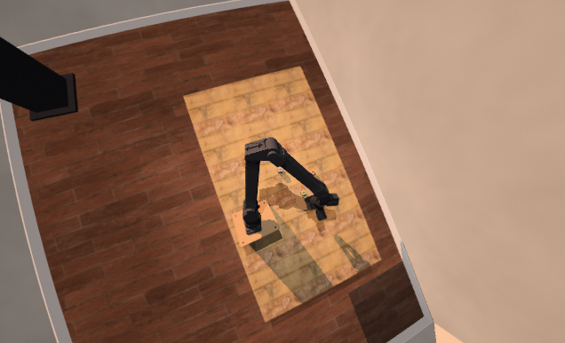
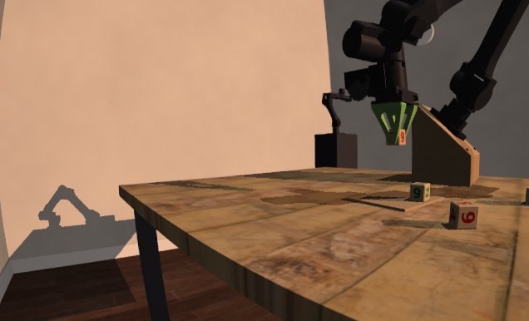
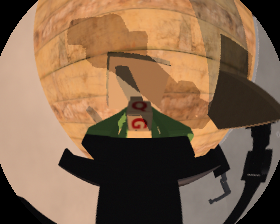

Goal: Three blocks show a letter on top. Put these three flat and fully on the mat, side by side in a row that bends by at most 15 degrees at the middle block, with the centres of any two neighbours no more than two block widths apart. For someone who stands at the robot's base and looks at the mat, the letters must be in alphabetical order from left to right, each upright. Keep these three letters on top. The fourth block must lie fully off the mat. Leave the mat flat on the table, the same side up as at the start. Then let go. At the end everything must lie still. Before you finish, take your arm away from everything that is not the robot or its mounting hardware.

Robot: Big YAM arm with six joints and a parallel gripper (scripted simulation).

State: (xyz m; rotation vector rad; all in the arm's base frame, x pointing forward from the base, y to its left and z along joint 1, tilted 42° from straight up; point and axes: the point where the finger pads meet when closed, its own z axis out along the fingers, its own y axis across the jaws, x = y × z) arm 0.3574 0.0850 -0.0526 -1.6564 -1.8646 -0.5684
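Right now my hand is 1 cm short of the thin brown mat, 1 cm to the right of it and 11 cm above it. Round my hand: block 6 cm to the left, 9 cm below.
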